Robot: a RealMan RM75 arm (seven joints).
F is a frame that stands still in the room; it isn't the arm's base.
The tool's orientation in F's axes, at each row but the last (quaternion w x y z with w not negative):
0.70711 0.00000 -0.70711 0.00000
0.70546 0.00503 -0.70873 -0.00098
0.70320 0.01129 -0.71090 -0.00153
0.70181 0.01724 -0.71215 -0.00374
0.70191 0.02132 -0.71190 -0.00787
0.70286 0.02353 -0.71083 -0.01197
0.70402 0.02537 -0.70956 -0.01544
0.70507 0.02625 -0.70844 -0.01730
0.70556 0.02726 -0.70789 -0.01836
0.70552 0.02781 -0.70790 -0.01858
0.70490 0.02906 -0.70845 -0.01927
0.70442 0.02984 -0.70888 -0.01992
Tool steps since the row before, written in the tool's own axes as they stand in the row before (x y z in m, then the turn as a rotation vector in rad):
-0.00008 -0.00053 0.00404 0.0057 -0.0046 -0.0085
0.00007 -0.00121 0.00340 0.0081 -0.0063 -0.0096
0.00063 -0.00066 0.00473 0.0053 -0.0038 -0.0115
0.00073 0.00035 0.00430 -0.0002 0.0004 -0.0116
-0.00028 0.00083 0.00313 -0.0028 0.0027 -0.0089
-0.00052 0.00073 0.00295 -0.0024 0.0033 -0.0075
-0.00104 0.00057 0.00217 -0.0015 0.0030 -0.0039
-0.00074 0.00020 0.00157 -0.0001 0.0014 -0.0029
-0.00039 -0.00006 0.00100 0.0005 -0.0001 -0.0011
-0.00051 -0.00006 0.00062 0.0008 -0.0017 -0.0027
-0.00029 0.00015 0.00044 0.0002 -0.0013 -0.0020
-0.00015 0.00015 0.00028 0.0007 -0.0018 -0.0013
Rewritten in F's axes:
-0.00404 -0.00053 -0.00008 0.0085 -0.0046 0.0057
-0.00339 -0.00123 0.00004 0.0096 -0.0063 0.0081
-0.00473 -0.00074 0.00057 0.0115 -0.0037 0.0054
-0.00432 0.00025 0.00068 0.0116 0.0006 0.0000
-0.00314 0.00078 -0.00029 0.0089 0.0030 -0.0026
-0.00296 0.00071 -0.00052 0.0075 0.0035 -0.0021
-0.00217 0.00060 -0.00102 0.0039 0.0031 -0.0013
-0.00157 0.00023 -0.00073 0.0029 0.0014 0.0000
-0.00100 -0.00005 -0.00040 0.0011 -0.0001 0.0005
-0.00062 -0.00003 -0.00052 0.0027 -0.0017 0.0007
-0.00044 0.00016 -0.00028 0.0020 -0.0013 0.0001
-0.00028 0.00016 -0.00014 0.0013 -0.0018 0.0006

